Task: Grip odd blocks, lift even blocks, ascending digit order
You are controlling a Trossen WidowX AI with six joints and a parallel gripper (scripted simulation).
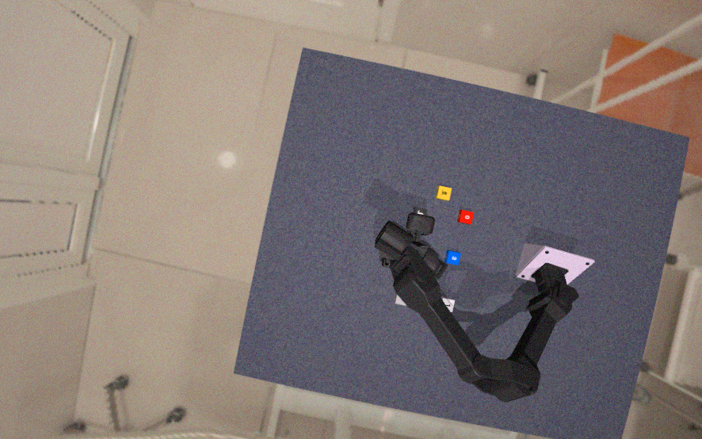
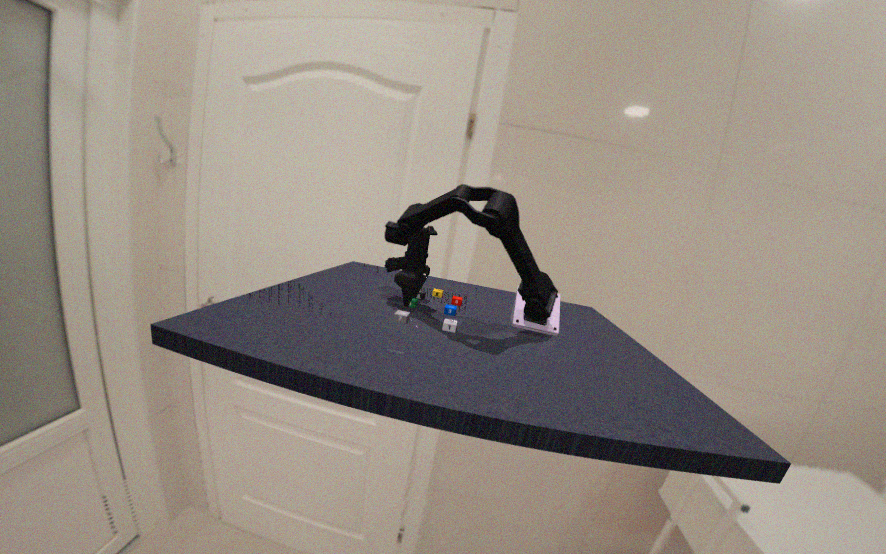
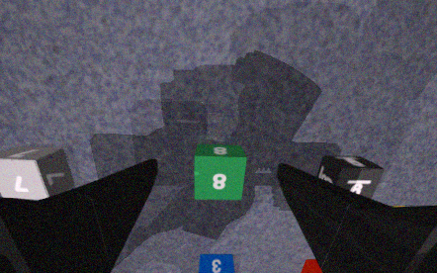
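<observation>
My gripper tip is now right at the green block. Also, from my gripper tip: blue block: 120 mm behind, 20 mm to the right; then black block: 100 mm to the right; then grey block: 130 mm to the left, 20 mm behind.
</observation>
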